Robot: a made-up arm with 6 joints.
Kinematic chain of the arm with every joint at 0, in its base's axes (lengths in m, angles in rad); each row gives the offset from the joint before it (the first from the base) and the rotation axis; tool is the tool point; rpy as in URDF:
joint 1: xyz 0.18 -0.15 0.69 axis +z
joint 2: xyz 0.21 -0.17 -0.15 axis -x
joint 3: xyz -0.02 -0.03 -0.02 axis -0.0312 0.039 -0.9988
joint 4: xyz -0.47 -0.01 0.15 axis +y
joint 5: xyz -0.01 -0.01 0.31 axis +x
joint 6: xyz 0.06 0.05 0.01 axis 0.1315 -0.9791 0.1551
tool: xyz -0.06 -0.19 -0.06 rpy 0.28 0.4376 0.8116
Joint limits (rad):
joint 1: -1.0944..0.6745
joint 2: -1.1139..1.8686
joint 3: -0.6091..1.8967
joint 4: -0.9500..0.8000
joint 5: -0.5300..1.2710
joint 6: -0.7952..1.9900
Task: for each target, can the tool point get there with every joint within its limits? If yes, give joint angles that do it. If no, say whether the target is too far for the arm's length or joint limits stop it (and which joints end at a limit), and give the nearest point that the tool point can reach.
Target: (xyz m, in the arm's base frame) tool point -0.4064 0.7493 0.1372
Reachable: no: joint limits stop it (at a limit: joint 1, joint 4, joint 5, joint 6) | nearest point -0.1272 0.4452 0.2711 | short by 0.434 m
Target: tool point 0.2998 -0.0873 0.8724
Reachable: yes | joints -0.6546 -0.0326 1.3867 -0.0256 0.5342 1.1406
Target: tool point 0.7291 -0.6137 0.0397
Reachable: no: joint limits stop it (at a limit: joint 1, joint 3, joint 4, joint 5) | nearest point 0.5459 -0.4225 0.1241 | short by 0.278 m
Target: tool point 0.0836 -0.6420 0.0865
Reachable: no: joint limits stop it (at a limit: joint 2, joint 3, joint 4, joint 6) | nearest point 0.0593 -0.7659 0.1830 | short by 0.159 m
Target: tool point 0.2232 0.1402 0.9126
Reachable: yes | joints 0.2551 0.0021 1.6366 0.1715 0.5010 -0.3491
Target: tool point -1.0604 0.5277 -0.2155
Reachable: no: too far | nearest point -0.6493 -0.0112 0.2166 | short by 0.804 m
